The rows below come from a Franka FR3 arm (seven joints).
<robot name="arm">
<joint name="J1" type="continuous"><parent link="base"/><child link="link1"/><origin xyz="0 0 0.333"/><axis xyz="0 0 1"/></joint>
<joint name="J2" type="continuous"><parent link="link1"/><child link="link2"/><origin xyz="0 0 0" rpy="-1.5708 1.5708 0"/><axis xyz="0 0 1"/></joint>
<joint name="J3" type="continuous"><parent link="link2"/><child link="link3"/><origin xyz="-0.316 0 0" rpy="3.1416 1.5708 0"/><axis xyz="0 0 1"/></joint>
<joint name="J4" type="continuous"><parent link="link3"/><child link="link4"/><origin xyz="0 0.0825 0" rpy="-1.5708 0 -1.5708"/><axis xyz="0 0 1"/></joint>
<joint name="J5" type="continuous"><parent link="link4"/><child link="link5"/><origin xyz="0.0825 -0.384 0" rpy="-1.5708 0 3.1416"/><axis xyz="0 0 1"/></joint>
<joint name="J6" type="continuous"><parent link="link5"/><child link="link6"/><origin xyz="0 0 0" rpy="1.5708 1.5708 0"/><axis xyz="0 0 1"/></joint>
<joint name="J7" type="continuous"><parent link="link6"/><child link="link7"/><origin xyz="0 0.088 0" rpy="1.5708 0 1.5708"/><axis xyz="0 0 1"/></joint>
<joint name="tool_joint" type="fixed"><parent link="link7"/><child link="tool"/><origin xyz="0 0 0.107"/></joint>
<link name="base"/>
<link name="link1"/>
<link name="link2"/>
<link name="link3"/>
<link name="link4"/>
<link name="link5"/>
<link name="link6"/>
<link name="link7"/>
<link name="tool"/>
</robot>
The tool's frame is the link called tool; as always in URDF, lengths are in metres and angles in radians. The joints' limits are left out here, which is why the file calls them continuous.
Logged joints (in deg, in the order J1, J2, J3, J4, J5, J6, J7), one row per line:
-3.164, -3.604, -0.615, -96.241, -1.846, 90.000, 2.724
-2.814, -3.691, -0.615, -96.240, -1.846, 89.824, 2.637
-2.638, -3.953, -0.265, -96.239, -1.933, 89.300, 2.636
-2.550, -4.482, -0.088, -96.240, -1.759, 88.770, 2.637
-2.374, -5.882, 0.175, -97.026, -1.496, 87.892, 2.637
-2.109, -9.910, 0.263, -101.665, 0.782, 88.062, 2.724
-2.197, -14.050, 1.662, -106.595, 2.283, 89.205, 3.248
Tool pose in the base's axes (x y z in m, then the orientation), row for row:
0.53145, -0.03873, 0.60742, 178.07, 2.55, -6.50
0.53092, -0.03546, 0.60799, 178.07, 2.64, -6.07
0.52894, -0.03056, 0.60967, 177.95, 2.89, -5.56
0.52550, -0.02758, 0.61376, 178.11, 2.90, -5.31
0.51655, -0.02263, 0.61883, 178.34, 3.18, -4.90
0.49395, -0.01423, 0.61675, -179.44, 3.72, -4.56
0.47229, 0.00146, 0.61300, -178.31, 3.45, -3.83
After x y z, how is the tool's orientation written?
As angles about the fixed x, y, z axes (roll, pitch, yaw), in degrees.
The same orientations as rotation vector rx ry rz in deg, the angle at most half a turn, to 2 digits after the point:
177.89, -10.03, -4.13
177.92, -9.36, -4.26
177.83, -8.55, -4.64
178.00, -8.18, -4.64
178.25, -7.55, -5.06
-179.06, 7.16, 5.78
-178.02, 6.03, 5.27

